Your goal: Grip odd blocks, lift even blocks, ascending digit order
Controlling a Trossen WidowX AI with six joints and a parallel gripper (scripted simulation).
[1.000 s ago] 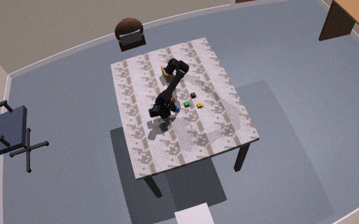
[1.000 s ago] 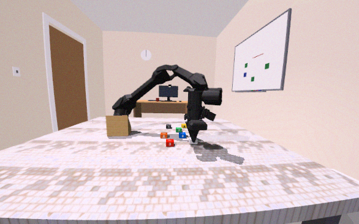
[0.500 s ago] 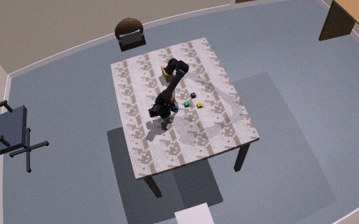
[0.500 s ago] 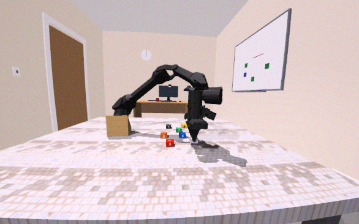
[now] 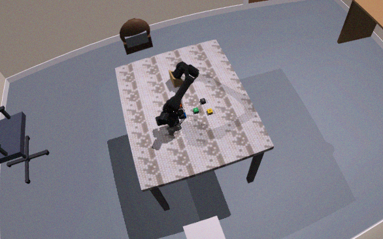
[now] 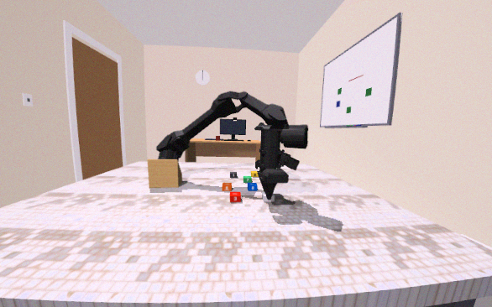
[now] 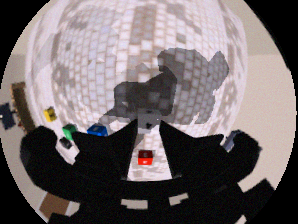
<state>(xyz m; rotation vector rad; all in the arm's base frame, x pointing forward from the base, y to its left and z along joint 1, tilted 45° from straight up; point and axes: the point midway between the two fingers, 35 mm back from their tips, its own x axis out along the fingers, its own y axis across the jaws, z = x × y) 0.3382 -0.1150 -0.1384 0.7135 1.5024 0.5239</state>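
Now: gripper tip right at the white block. Round my gripper tip: red block 10 cm behind, 1 cm to the left; then orange block 12 cm behind, 11 cm to the left; then blue block 10 cm to the left, 3 cm behind.
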